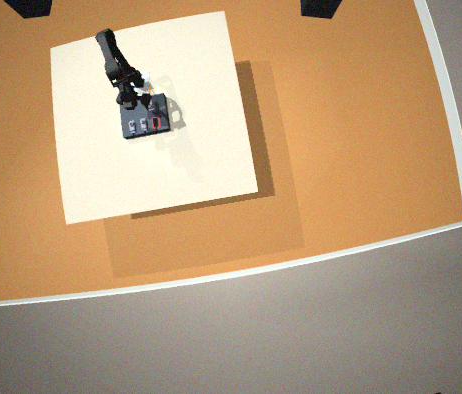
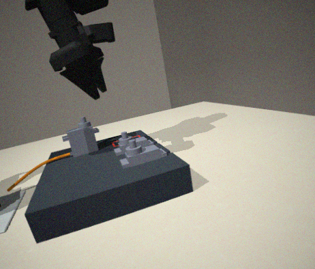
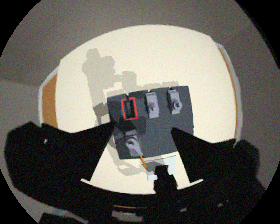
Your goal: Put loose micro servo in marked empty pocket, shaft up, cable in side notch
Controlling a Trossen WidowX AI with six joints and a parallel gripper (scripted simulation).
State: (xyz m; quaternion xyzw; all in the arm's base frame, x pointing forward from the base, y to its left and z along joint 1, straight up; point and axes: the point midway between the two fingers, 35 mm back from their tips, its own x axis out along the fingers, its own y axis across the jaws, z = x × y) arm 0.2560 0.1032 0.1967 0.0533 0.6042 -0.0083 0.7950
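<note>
Now: gripper tip 60 mm past the dark deck, 50 mm to the left of it and 140 mm above it.
</note>
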